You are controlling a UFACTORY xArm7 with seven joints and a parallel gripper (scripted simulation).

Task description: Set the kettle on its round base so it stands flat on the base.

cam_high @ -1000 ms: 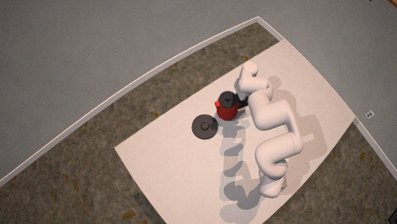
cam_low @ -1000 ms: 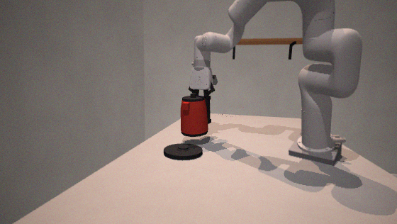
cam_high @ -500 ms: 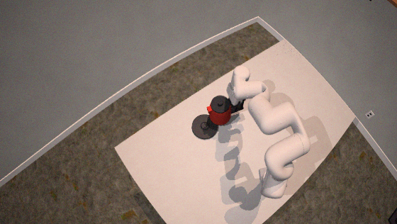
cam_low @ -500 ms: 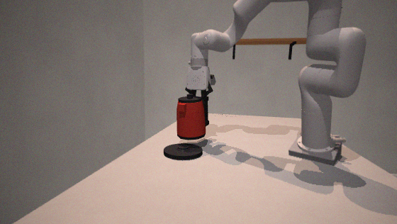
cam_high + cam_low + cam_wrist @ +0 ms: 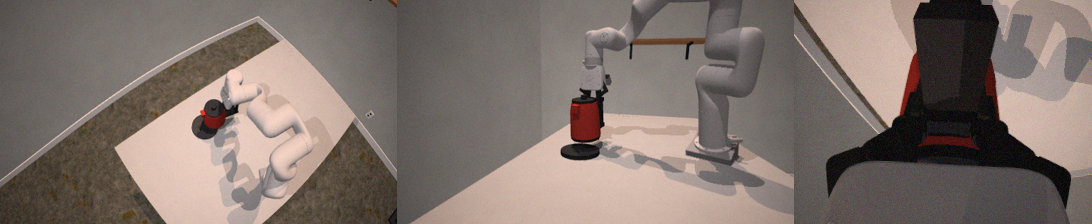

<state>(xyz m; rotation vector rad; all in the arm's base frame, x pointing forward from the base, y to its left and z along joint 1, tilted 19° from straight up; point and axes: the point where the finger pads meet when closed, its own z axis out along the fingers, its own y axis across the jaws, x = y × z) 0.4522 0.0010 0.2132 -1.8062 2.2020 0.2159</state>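
My gripper is now 1 cm short of the red kettle, 3 cm to the right of it and 5 cm above it. Also, from my hand: round black base: 1 cm ahead, 12 cm to the left, 18 cm below.
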